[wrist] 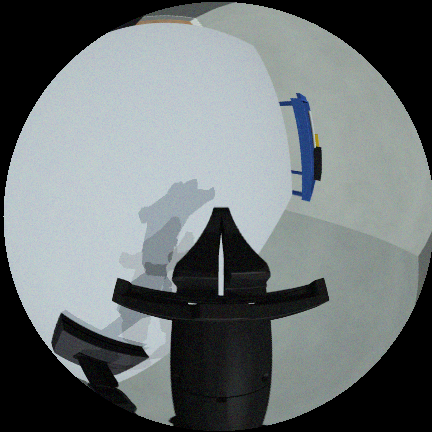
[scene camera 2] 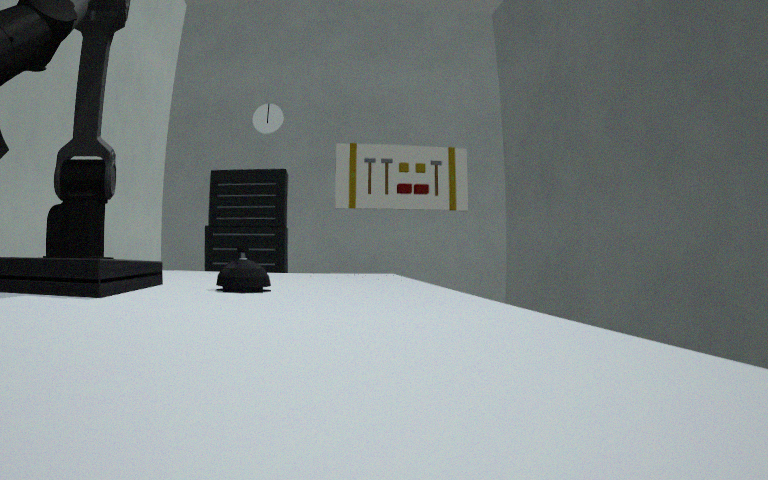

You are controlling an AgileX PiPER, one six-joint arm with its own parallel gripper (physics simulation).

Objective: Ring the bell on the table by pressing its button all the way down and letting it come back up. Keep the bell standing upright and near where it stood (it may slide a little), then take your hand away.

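Note:
The dark domed bell (scene camera 2: 243, 276) stands upright on the white table (scene camera 2: 396, 384) in scene camera 2, to the right of the arm's base. Its small button (scene camera 2: 242, 255) shows raised on top. The bell does not show in the wrist view. My gripper (wrist: 220, 215) is shut and empty, its two black fingertips touching, held above the table and away from the bell. The fingers do not show in scene camera 2, where part of the arm rises at the left.
The arm's black base plate (scene camera 2: 130, 275) (wrist: 100, 345) lies near the bell on the table. A dark drawer cabinet (scene camera 2: 248, 198) stands behind the table. A blue frame-like piece of furniture (wrist: 304, 150) stands past the table's edge. The arm's shadow falls on the table.

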